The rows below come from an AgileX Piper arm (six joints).
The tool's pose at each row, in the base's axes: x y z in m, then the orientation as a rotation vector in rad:
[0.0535, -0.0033, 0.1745, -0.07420, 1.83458, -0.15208]
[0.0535, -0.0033, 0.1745, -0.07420, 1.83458, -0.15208]
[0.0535, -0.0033, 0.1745, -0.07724, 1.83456, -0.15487]
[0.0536, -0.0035, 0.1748, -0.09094, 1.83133, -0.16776]
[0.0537, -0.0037, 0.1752, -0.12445, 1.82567, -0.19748]
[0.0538, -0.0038, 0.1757, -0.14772, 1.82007, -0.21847]
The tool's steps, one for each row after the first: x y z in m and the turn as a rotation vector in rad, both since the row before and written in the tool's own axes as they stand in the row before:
[0.0000, 0.0000, 0.0000, 0.00000, 0.00000, 0.00000]
[0.0000, 0.0000, 0.0000, 0.00032, 0.00005, -0.00356]
[-0.0003, -0.0002, 0.0000, 0.00189, -0.00280, -0.01617]
[-0.0004, -0.0003, 0.0000, 0.00318, -0.00439, -0.03866]
[-0.0005, -0.0002, 0.0000, 0.00260, -0.00436, -0.02707]

